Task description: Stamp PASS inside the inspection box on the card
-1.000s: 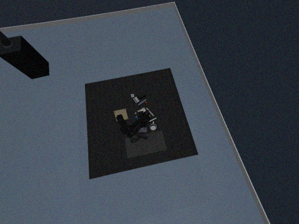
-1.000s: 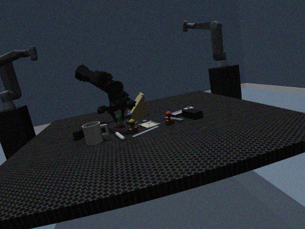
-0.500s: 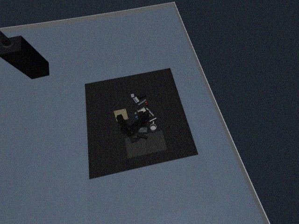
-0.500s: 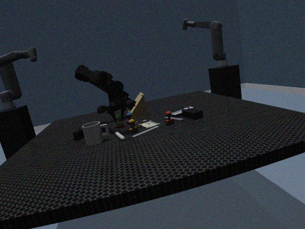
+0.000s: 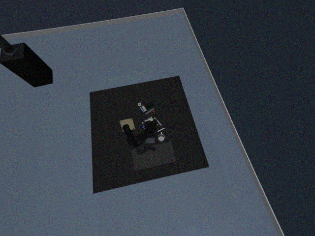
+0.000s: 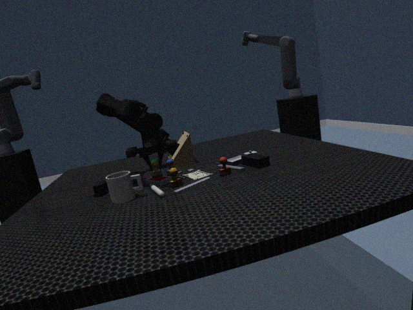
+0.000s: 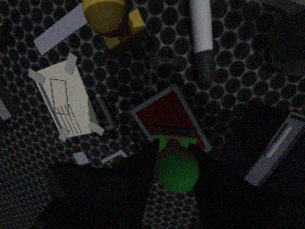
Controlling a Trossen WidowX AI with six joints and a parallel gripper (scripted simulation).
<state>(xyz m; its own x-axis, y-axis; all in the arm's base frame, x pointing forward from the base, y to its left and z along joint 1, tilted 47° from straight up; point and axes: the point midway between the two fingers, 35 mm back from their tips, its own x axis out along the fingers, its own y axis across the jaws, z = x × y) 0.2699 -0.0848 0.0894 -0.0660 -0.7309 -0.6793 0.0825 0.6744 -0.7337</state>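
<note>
Now: gripper tip 40 mm above the red ink pad. From my gripper tip the other things lie so: blue-knobbed stamp 70 mm behind, 60 mm to the left, 30 mm below; then green-knobbed stamp right at my gripper tip; then white marker 100 mm ahead, 20 mm to the right, 40 mm below.
</note>
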